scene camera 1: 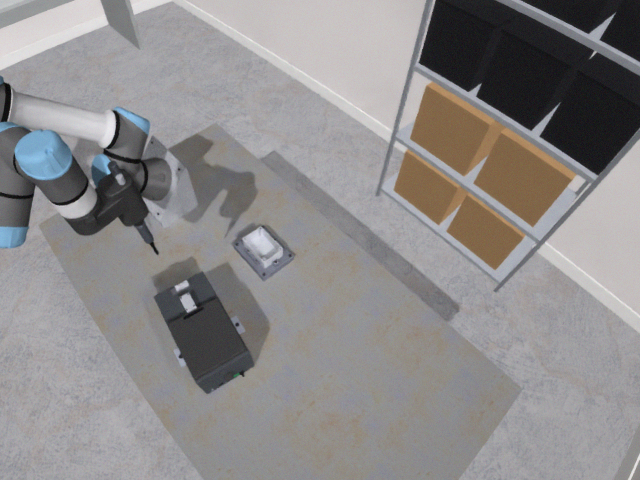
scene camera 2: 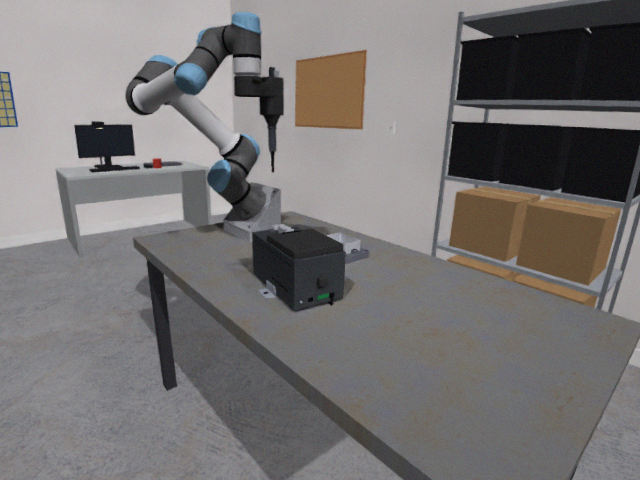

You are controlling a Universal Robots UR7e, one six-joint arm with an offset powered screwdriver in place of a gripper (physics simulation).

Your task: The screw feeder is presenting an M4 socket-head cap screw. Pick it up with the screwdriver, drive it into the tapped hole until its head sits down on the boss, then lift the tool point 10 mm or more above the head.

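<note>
My screwdriver (scene camera 1: 156,251) (scene camera 2: 272,168) hangs upright, its thin black bit pointing down, well above the table. In scene camera 2 the bit is above the far end of the screw feeder, touching nothing. The bit tip is too small to tell whether a screw is on it. The screw feeder (scene camera 1: 209,338) (scene camera 2: 317,276) is a black box with a white and silver outlet (scene camera 1: 188,302) (scene camera 2: 282,227) at its end nearer the arm base. No screw can be made out there. A pale open housing (scene camera 1: 263,246) (scene camera 2: 345,241) sits on a grey plate beside the feeder; its tapped hole is too small to identify.
The arm base stands on a grey bracket (scene camera 1: 186,198) (scene camera 2: 272,201) at the table's (scene camera 1: 351,372) (scene camera 2: 439,351) far end. Small mounting tabs stick out from the feeder's sides. A shelf rack (scene camera 1: 397,124) (scene camera 2: 448,139) with black bins and cardboard boxes stands beyond the table.
</note>
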